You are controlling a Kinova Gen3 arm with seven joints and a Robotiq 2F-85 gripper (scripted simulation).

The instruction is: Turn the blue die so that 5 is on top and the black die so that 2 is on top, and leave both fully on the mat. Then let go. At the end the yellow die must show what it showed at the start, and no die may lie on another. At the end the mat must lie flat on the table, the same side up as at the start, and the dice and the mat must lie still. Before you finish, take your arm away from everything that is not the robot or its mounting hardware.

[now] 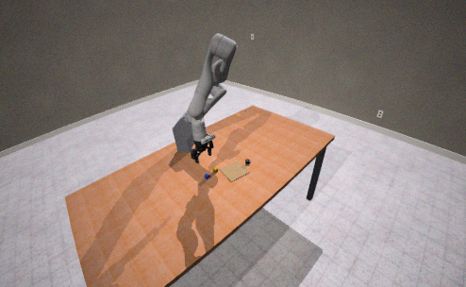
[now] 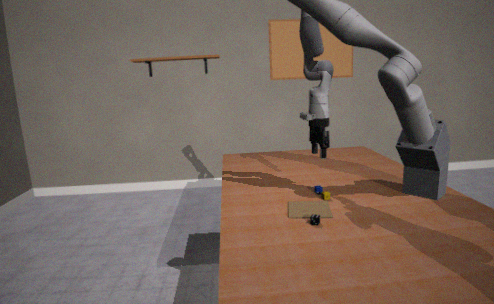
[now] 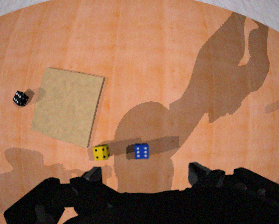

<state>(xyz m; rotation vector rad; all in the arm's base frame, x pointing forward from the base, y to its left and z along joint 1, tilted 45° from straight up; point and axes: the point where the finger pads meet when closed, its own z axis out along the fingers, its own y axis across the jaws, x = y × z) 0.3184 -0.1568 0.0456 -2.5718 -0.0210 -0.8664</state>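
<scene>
The blue die is 140 mm below my hand. Round my hand: yellow die (140 mm below, 70 mm to the left, 10 mm behind); tan mat (170 mm to the left, 150 mm below, 60 mm ahead); black die (280 mm to the left, 140 mm below, 60 mm ahead).
</scene>
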